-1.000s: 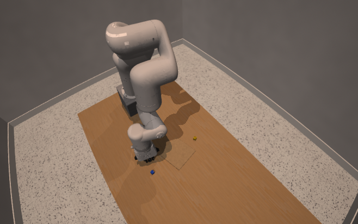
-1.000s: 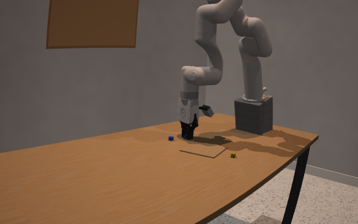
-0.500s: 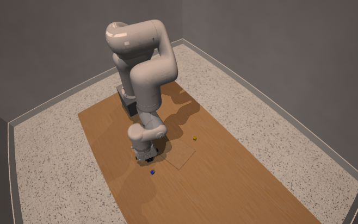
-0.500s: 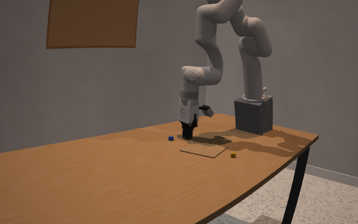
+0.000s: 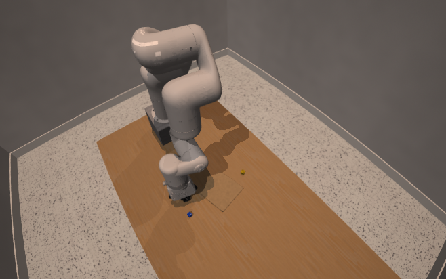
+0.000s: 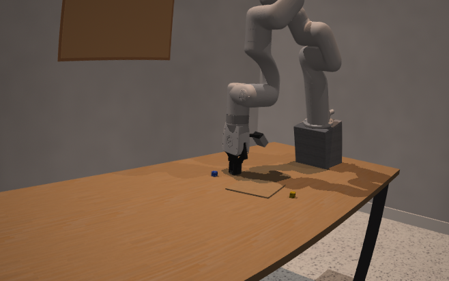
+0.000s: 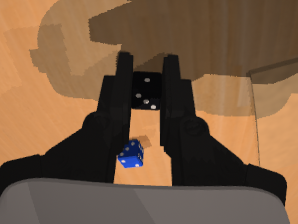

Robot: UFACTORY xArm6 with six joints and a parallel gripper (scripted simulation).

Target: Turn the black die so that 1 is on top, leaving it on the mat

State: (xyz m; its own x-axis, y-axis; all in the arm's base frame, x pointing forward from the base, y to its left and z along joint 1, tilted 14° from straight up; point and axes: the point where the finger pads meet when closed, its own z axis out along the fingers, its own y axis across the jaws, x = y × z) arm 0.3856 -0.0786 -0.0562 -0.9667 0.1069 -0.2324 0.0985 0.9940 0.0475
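The blue die is 80 mm ahead of my hand, 20 mm to the right of it and 10 mm below it. Round my hand: yellow die (20 mm ahead, 280 mm to the left, 10 mm below); then tan mat (40 mm ahead, 150 mm to the left, 20 mm below); then black die (10 mm ahead, 10 mm below).
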